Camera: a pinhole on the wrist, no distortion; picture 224 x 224 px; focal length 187.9 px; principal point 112.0 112.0 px. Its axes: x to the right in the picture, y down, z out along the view. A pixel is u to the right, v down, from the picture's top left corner.
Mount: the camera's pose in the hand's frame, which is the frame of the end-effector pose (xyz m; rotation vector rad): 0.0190 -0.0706 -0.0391 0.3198 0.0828 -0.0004
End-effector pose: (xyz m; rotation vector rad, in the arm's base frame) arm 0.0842 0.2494 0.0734 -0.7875 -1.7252 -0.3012
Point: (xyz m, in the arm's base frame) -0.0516 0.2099 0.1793
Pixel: outside the picture
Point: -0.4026 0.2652 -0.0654
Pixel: 64 93
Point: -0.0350 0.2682 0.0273
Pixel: 39 200
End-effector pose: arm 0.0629 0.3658 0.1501 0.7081 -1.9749 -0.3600
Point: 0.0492 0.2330 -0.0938
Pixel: 4 25
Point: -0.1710 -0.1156 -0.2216
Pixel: 132 24
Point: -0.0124 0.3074 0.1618
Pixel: outside the picture
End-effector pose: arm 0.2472 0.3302 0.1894 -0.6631 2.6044 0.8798
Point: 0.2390 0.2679 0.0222
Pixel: 203 102
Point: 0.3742 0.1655 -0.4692
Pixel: 165 27
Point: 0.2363 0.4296 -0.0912
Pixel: 144 180
